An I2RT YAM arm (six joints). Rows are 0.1 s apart.
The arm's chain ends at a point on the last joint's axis. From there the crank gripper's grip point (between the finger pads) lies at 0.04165 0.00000 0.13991 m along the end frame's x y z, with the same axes.
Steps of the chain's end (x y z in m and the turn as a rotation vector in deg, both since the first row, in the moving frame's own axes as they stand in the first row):
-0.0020, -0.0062, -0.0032, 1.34, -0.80, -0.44
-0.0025, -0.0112, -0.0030, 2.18, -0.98, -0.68
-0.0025, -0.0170, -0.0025, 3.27, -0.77, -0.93
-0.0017, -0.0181, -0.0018, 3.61, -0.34, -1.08
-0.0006, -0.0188, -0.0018, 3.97, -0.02, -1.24
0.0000, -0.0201, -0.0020, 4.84, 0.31, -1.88
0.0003, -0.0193, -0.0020, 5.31, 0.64, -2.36
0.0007, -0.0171, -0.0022, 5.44, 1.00, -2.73
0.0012, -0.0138, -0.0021, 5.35, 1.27, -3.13
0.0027, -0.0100, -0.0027, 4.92, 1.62, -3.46
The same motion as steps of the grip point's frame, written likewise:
-0.0040, -0.0098, -0.0027, 1.34, -0.80, -0.44
-0.0049, -0.0170, -0.0024, 2.18, -0.98, -0.68
-0.0045, -0.0257, -0.0022, 3.27, -0.77, -0.93
-0.0026, -0.0277, -0.0019, 3.61, -0.34, -1.08
-0.0008, -0.0294, -0.0022, 3.97, -0.02, -1.24
0.0005, -0.0333, -0.0028, 4.84, 0.31, -1.88
0.0016, -0.0340, -0.0032, 5.31, 0.64, -2.36
0.0028, -0.0324, -0.0037, 5.44, 1.00, -2.73
0.0039, -0.0291, -0.0038, 5.35, 1.27, -3.13
0.0062, -0.0246, -0.0046, 4.92, 1.62, -3.46

